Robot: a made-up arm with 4 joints.
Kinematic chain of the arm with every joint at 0, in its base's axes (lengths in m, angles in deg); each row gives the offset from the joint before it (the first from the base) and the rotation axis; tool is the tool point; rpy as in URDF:
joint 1: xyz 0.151 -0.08 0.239 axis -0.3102 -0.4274 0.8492
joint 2: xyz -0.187 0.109 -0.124 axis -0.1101 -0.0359 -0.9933
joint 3: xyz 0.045 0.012 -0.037 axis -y
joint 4: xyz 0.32 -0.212 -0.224 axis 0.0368 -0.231 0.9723
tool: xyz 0.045 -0.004 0.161 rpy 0 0 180
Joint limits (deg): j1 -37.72..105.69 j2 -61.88..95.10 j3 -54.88..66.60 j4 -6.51..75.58
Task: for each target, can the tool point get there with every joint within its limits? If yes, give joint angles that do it. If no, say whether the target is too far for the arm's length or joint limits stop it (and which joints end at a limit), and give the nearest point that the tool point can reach.
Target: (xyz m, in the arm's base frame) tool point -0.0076 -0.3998 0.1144
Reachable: yes | joints -9.00 54.16 9.41 5.68
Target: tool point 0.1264 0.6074 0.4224
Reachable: no: joint limits stop it (at a limit: joint 2, joint 4) | nearest point 0.1705 0.2777 0.2389 | short by 0.380 m
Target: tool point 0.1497 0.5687 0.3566
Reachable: no: joint limits stop it (at a limit: joint 2, joint 4) | nearest point 0.1789 0.2883 0.2205 | short by 0.313 m
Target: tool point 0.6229 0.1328 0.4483
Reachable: no: joint limits stop it (at a limit: joint 1, joint 4) | nearest point 0.4978 0.0147 0.3230 | short by 0.213 m
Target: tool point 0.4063 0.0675 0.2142
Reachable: yes | joints -17.67 -43.66 37.54 23.86
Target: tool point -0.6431 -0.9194 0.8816
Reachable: no: too far | nearest point -0.1647 -0.3893 0.3478 | short by 0.892 m
